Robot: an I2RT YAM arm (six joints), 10 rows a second.
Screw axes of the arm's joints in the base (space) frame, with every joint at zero. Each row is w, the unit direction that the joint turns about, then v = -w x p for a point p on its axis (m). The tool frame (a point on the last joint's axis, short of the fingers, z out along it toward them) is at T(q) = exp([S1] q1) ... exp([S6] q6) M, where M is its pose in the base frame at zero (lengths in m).
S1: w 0 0 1 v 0 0 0
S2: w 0 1 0 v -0.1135 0 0.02
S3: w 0 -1 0 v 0.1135 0 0.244
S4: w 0 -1 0 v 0.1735 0 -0.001
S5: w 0 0 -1 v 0 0.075 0
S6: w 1 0 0 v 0 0.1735 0
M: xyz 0.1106 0 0.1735 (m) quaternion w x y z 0.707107 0 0.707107 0
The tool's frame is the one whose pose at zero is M.
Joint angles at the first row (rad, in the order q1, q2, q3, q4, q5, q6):
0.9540 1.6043 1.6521 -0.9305 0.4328 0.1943
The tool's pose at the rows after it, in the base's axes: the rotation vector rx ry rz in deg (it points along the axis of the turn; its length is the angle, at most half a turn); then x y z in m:
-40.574, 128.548, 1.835, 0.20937, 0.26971, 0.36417
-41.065, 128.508, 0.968, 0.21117, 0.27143, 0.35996
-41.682, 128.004, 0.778, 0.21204, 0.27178, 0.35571
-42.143, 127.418, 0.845, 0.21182, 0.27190, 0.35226
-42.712, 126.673, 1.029, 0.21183, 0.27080, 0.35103
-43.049, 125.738, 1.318, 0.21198, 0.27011, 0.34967
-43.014, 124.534, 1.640, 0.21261, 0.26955, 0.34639
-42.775, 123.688, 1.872, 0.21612, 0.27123, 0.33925
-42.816, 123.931, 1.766, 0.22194, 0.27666, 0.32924
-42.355, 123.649, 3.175, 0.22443, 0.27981, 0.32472
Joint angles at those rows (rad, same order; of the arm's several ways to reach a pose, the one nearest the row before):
0.9534 1.6120 1.6494 -0.9196 0.4219 0.1887
0.9526 1.6194 1.6412 -0.9099 0.4279 0.1799
0.9511 1.6160 1.6185 -0.8845 0.4280 0.1659
0.9519 1.6093 1.5950 -0.8588 0.4280 0.1552
0.9497 1.6002 1.5770 -0.8371 0.4249 0.1395
0.9480 1.5910 1.5573 -0.8092 0.4234 0.1249
0.9457 1.5801 1.5261 -0.7654 0.4249 0.1108
0.9403 1.5825 1.4943 -0.7128 0.4246 0.1002
0.9358 1.6084 1.4820 -0.6780 0.4211 0.0986
0.9342 1.6168 1.4689 -0.6418 0.4086 0.1040

